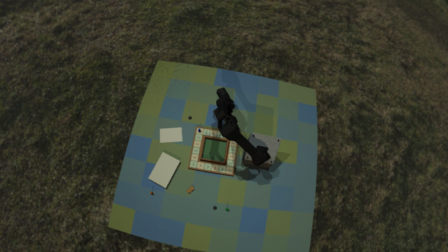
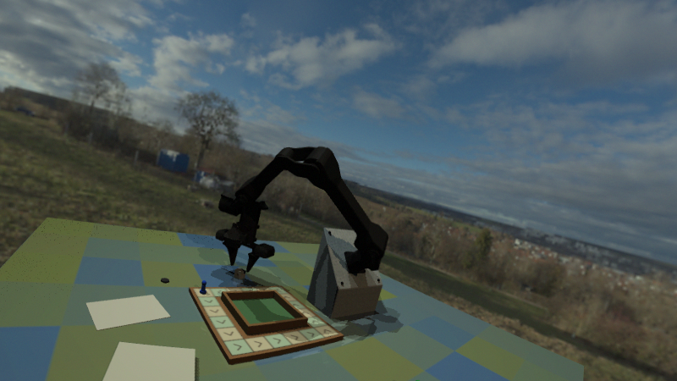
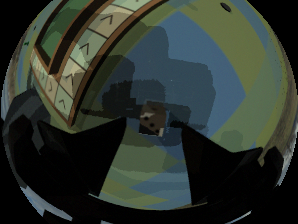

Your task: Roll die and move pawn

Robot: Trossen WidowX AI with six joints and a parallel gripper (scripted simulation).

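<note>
My gripper tip is 2 cm above the white die. Also, from my gripper tip: green pawn (59 cm to the left, 12 cm behind, 1 cm below); tan block (51 cm to the left, 12 cm ahead, 2 cm below); blue pawn (15 cm ahead, 13 cm to the left).
</note>
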